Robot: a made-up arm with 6 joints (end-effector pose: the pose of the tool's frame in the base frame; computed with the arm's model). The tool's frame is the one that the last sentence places. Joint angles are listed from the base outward.
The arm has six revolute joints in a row. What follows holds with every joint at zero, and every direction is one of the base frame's.
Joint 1 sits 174.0 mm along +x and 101.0 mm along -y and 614.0 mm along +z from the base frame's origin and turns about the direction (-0.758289, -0.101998, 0.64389).
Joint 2 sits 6.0 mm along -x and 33.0 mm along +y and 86.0 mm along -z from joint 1 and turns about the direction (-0.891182, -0.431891, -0.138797).
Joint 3 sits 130.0 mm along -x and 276.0 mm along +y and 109.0 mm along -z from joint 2 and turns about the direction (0.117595, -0.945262, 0.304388).
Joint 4 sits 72.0 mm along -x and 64.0 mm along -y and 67.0 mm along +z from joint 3 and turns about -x.
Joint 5 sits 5.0 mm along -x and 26.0 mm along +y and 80.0 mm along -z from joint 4 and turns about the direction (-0.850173, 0.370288, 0.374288).
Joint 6 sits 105.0 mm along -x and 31.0 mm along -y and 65.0 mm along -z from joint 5 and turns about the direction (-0.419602, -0.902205, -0.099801).
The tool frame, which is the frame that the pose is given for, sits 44.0 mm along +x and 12.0 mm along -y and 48.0 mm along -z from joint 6; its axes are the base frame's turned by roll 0.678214, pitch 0.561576 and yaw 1.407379 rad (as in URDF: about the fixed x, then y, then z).
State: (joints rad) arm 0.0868 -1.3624 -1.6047 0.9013 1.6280 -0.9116
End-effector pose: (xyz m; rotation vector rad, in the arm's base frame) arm 0.2416 -0.0631 0.7241 1.4234 -1.4104 -0.4197
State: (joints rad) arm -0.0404 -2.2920 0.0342 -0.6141 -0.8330 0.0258
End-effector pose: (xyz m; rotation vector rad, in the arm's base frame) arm 0.1413 -0.2927 0.9531 -2.7300 0.3856 -0.0197
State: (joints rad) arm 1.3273 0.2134 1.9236 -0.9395 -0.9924 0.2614
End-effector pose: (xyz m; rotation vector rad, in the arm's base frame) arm 0.0565 -0.3911 0.1544 -0.5595 -0.3826 -2.5107
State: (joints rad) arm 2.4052 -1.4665 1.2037 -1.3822 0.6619 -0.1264
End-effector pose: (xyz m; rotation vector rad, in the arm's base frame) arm -0.1669 -0.3213 0.6253 -0.4714 -1.5470 -2.5017
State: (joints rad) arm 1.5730 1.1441 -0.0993 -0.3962 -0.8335 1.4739
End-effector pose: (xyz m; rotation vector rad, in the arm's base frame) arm 0.4045 -0.5098 0.4153 -1.5914 -1.3604 1.3553
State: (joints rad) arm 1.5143 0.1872 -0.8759 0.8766 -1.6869 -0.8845
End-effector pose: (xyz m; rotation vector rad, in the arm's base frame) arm 0.0319 -0.4917 0.3379 -0.3252 1.4697 1.0734
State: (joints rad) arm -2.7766 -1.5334 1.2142 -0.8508 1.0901 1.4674
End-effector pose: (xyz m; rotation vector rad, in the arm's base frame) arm 0.0748 -0.2714 0.8113 1.0099 -0.3385 -2.4262
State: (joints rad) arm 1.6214 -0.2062 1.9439 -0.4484 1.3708 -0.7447
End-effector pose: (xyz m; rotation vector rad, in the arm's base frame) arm 0.2084 -0.3054 0.3512 -2.3203 0.4528 1.6115
